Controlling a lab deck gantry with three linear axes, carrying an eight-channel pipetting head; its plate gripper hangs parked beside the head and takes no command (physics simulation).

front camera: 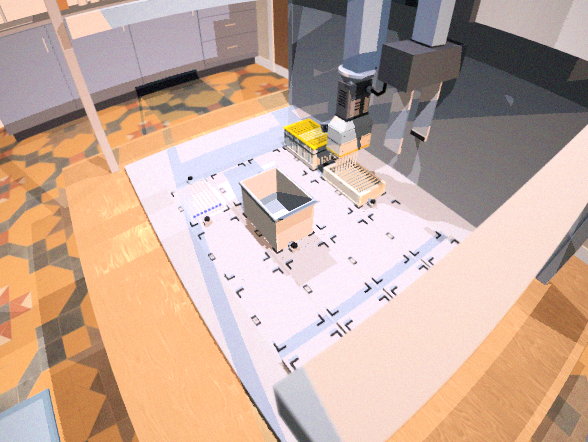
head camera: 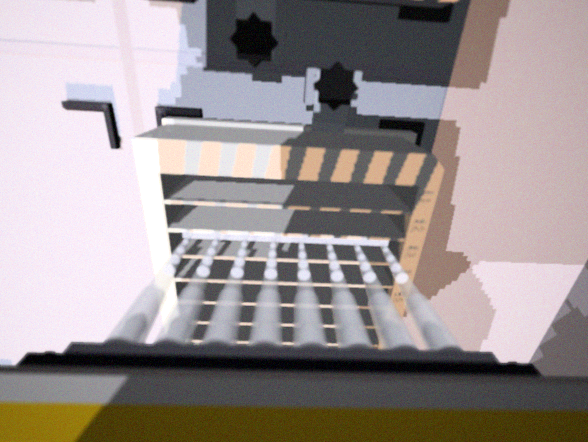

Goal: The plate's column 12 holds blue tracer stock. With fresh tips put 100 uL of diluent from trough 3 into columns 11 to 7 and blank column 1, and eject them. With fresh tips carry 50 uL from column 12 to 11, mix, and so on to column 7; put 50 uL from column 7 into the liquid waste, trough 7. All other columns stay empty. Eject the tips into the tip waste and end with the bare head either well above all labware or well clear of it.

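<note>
The pipetting head (front camera: 350,135) is over the trough block (front camera: 371,194) (head camera: 151,200) at the back right. Its eight tips (front camera: 347,161) (head camera: 271,312) point down into the block, seemingly into the third compartment from the far end in the head view. Pale round spots show along the tips, with a pale strip at their lower ends. The plate (front camera: 202,199) lies at the left, with blue wells (front camera: 207,210) along one edge. The yellow tip rack (front camera: 303,131) stands behind the block. My plate gripper (front camera: 407,142) hangs beside the head, fingers apart and empty.
A tall open bin (front camera: 295,229) stands on the deck between the plate and the trough block. Black corner brackets (head camera: 114,125) and small dark knobs (front camera: 372,202) stick up from the deck. A broad pale beam (front camera: 440,310) crosses the front right.
</note>
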